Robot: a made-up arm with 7 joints.
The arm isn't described. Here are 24 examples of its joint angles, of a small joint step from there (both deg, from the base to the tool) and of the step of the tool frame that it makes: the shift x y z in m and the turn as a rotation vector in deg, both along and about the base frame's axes.
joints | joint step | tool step
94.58 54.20 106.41 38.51 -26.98 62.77 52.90 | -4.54 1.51 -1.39 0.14 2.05 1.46 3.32 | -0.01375 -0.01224 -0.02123 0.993 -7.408 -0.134
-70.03 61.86 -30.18 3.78 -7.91 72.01 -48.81 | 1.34 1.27 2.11 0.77 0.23 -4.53 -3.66 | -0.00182 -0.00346 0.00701 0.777 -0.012 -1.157
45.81 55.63 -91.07 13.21 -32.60 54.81 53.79 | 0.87 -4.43 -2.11 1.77 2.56 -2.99 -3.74 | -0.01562 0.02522 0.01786 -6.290 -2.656 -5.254
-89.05 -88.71 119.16 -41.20 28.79 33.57 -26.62 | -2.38 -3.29 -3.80 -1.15 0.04 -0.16 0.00 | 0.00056 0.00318 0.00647 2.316 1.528 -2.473
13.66 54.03 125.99 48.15 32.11 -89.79 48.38 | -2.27 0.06 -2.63 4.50 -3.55 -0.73 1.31 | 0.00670 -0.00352 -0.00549 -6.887 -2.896 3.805
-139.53 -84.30 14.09 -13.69 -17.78 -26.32 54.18 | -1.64 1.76 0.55 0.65 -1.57 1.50 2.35 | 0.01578 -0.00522 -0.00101 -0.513 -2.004 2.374
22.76 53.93 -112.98 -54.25 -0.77 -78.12 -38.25 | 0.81 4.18 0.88 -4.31 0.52 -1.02 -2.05 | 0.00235 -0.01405 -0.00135 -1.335 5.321 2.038
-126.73 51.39 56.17 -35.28 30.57 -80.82 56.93 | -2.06 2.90 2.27 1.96 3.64 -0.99 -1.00 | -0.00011 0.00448 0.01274 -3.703 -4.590 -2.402
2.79 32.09 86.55 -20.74 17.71 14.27 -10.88 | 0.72 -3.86 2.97 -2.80 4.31 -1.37 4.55 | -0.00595 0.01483 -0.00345 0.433 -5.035 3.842
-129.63 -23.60 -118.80 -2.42 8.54 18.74 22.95 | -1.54 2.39 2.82 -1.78 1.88 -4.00 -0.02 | 0.00101 -0.00767 0.00686 1.195 2.380 1.112
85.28 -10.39 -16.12 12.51 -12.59 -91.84 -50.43 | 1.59 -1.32 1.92 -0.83 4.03 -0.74 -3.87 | 0.00246 -0.00525 -0.00610 3.362 0.657 -5.305
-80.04 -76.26 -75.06 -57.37 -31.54 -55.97 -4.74 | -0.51 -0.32 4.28 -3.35 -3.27 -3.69 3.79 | -0.00600 -0.00236 0.00128 -0.920 -0.513 1.748
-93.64 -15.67 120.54 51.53 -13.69 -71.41 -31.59 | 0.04 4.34 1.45 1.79 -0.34 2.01 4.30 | 0.00799 -0.01429 0.01619 -8.766 1.073 1.319
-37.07 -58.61 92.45 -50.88 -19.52 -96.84 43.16 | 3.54 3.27 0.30 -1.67 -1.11 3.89 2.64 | -0.00649 -0.01277 0.00758 1.497 2.250 2.462
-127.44 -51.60 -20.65 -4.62 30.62 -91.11 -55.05 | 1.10 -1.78 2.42 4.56 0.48 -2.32 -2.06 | -0.00085 -0.00175 -0.00036 3.424 2.980 4.274
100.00 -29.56 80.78 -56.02 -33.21 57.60 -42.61 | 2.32 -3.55 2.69 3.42 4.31 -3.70 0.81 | 0.00356 0.01431 -0.00579 0.498 7.399 1.669
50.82 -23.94 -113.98 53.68 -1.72 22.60 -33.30 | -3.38 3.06 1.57 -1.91 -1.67 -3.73 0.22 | -0.01636 -0.01243 -0.00361 1.416 -2.328 -0.223
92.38 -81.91 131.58 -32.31 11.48 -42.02 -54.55 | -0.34 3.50 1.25 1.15 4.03 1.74 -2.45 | -0.00512 -0.00242 0.00614 3.078 -4.390 1.811
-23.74 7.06 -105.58 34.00 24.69 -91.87 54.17 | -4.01 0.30 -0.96 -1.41 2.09 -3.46 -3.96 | 0.01347 -0.01163 -0.01264 2.015 0.066 0.205
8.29 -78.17 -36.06 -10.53 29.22 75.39 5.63 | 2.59 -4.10 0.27 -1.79 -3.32 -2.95 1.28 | 0.02803 -0.00145 0.00195 1.917 2.076 -2.224
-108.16 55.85 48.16 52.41 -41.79 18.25 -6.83 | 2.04 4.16 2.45 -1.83 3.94 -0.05 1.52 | -0.00552 -0.00252 0.02830 -10.761 3.681 -1.659
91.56 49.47 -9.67 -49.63 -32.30 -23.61 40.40 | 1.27 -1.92 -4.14 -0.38 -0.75 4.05 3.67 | 0.00560 0.01133 0.00723 -3.022 4.042 2.000
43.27 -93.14 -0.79 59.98 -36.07 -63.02 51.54 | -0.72 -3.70 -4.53 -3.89 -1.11 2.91 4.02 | 0.01915 -0.00637 -0.01702 -1.036 3.534 -1.787
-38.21 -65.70 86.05 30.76 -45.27 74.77 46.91 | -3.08 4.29 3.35 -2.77 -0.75 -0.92 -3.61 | -0.00572 -0.02039 -0.01514 -0.013 -5.109 4.867
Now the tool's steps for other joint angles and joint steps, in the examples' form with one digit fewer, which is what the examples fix.
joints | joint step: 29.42 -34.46 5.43 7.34 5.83 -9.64 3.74 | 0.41 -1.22 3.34 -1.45 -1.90 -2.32 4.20
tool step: 0.0014 -0.0043 -0.0020 4.21 1.08 -0.90
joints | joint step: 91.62 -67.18 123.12 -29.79 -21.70 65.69 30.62 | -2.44 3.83 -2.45 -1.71 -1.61 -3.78 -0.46
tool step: -0.0167 -0.0020 0.0187 3.25 0.75 3.32
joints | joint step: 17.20 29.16 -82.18 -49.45 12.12 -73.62 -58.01 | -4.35 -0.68 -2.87 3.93 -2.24 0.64 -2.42
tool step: -0.0045 -0.0041 -0.0119 2.13 -7.65 0.12
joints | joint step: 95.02 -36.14 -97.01 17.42 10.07 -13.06 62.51 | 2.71 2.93 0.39 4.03 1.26 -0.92 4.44
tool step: 0.0032 -0.0054 0.0122 -3.94 1.56 1.88
